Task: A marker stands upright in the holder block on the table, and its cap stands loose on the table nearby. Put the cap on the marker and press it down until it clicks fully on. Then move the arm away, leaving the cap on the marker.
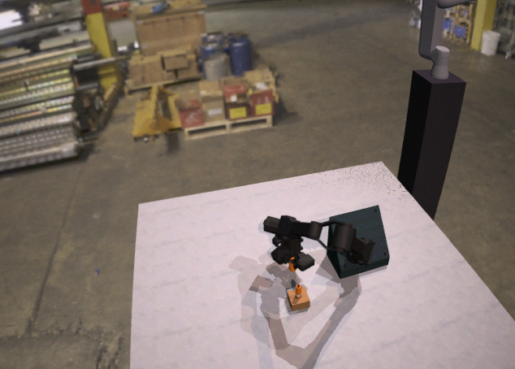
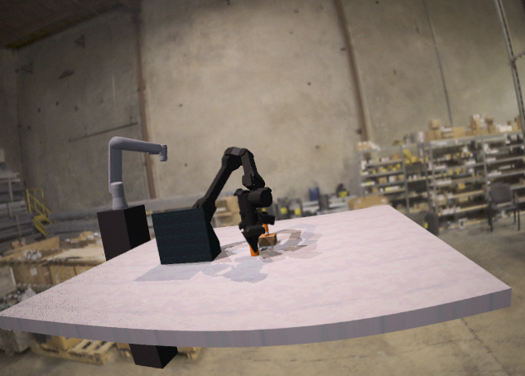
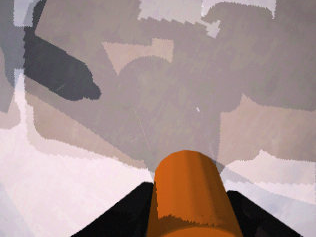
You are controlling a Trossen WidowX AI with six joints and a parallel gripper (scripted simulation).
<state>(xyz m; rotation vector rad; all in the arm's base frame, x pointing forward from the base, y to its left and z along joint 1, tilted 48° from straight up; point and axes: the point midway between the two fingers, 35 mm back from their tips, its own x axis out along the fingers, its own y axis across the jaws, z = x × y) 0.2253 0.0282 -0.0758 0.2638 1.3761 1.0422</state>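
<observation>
Right now the holder block is 1 cm ahead of my gripper tip and 16 cm to the left of it. From my gripper tip the other things lie so: cap 1 cm above.
</observation>
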